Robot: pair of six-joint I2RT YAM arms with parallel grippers.
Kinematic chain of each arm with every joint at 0, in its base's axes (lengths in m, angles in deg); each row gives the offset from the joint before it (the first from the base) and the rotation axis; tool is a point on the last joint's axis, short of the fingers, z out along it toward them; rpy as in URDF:
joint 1: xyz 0 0 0.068 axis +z
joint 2: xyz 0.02 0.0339 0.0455 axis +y
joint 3: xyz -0.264 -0.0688 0 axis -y
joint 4: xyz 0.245 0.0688 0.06 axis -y
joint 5: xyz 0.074 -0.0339 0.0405 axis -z
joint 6: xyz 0.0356 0 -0.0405 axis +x
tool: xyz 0 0 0 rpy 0 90 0
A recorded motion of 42 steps. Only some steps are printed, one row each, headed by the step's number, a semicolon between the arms.
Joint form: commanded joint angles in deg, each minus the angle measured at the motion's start. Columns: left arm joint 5, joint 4, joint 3, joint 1, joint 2, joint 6; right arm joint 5, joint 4, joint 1, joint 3, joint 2, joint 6.
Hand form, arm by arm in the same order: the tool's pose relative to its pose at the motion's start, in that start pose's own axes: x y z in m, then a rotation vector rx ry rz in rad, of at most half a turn. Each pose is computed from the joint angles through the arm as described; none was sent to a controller.
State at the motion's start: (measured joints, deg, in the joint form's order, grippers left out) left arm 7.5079 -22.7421 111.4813 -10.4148 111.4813 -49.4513; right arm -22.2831 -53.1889 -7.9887 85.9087 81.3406 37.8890
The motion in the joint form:
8: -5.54 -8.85 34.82 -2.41 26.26 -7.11; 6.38 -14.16 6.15 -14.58 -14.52 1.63
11: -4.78 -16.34 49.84 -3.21 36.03 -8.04; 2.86 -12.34 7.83 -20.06 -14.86 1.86
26: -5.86 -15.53 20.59 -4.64 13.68 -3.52; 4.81 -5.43 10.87 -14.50 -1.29 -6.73
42: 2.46 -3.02 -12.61 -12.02 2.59 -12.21; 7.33 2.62 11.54 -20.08 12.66 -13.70
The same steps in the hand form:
8: 0.0036 -0.0072 0.0943 -0.0400 -0.0424 -0.1082; 0.0877 -0.0316 -0.0227 0.2038 0.1742 0.0253
11: 0.0157 -0.0026 0.1167 -0.0562 0.0015 -0.1215; 0.1025 -0.0420 -0.0042 0.1857 0.2699 0.0330
26: 0.0237 -0.0204 0.0450 -0.1378 0.0724 -0.0366; 0.0760 -0.0218 0.0533 0.1892 0.3070 -0.1578
42: 0.1338 0.0131 0.0405 -0.1472 0.3697 -0.1485; 0.0854 -0.0620 0.1398 0.3161 0.4586 -0.2387

